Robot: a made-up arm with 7 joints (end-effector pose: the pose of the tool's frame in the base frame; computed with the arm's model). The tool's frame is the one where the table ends. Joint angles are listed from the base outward.
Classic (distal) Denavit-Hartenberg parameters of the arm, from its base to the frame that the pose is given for. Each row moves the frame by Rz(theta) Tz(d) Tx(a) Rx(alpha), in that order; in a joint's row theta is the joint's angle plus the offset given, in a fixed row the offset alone. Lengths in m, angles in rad.
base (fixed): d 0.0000  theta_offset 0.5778  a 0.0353  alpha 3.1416
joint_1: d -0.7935  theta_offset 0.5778  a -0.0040  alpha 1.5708
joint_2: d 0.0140  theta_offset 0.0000  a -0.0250  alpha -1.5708
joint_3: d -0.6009  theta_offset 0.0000  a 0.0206  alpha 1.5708
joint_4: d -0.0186  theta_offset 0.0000  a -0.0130  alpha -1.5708
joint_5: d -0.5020  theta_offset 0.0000  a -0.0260  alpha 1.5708
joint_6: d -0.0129  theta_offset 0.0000  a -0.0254  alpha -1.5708
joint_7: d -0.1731  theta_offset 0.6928  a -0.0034  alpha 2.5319
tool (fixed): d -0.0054  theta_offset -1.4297  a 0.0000  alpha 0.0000
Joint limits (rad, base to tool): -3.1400..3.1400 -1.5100..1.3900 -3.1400..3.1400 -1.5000..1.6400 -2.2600..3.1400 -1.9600..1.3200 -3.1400..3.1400
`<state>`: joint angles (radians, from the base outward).
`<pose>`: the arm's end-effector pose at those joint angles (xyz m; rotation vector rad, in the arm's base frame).
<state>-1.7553 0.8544 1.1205 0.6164 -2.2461 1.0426 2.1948</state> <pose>0.0829 1.0154 1.4093 -1.0647 -1.8900 -0.5989</pose>
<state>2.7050 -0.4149 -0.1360 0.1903 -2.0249 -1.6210 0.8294</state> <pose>0.1975 0.2595 1.8223 -1.0428 0.6746 2.5999</pose>
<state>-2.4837 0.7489 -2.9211 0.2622 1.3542 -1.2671 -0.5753</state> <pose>-0.4072 0.5231 1.7193 0.4550 0.9946 1.6861</pose>
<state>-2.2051 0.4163 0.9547 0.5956 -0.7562 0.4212 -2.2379</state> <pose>-0.0864 0.7269 1.7594 -0.4111 0.7322 1.8971</pose>
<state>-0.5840 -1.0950 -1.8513 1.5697 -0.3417 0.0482 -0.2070</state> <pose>-0.9066 0.2308 0.9417 -1.4041 -1.9657 0.0213</pose>
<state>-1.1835 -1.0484 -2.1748 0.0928 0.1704 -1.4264 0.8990</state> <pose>-0.2303 -0.8965 1.3943 0.8981 0.1918 0.5037</pose>
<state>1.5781 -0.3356 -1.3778 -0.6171 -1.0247 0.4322 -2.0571</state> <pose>-0.3008 0.4857 1.8521 -0.6961 -0.5990 0.8920</pose>
